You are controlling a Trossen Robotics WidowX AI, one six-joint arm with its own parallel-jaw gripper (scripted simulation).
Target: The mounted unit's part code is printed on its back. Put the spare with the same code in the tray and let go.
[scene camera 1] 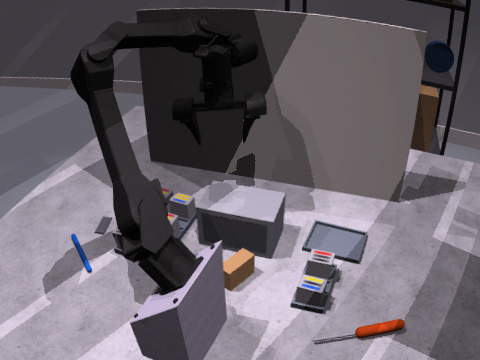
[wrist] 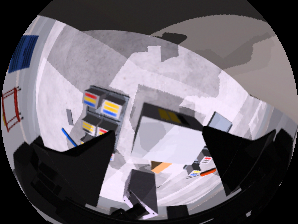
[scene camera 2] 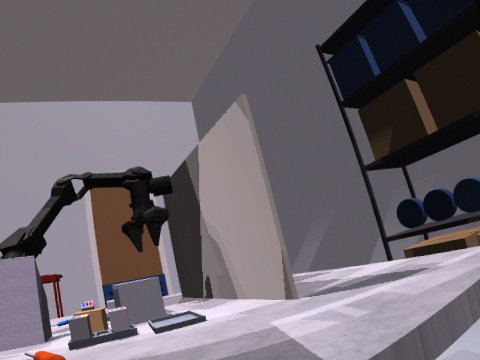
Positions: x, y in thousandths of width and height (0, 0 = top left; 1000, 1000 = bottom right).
Observation:
My gripper (scene camera 1: 461, 399) is open, with nothing in its grasp. Also in view: a tan box (scene camera 1: 503, 738) and a dark tray (scene camera 1: 724, 676).
My gripper shows as well in the wrist view (wrist: 539, 596) and in scene camera 2 (scene camera 2: 309, 693).

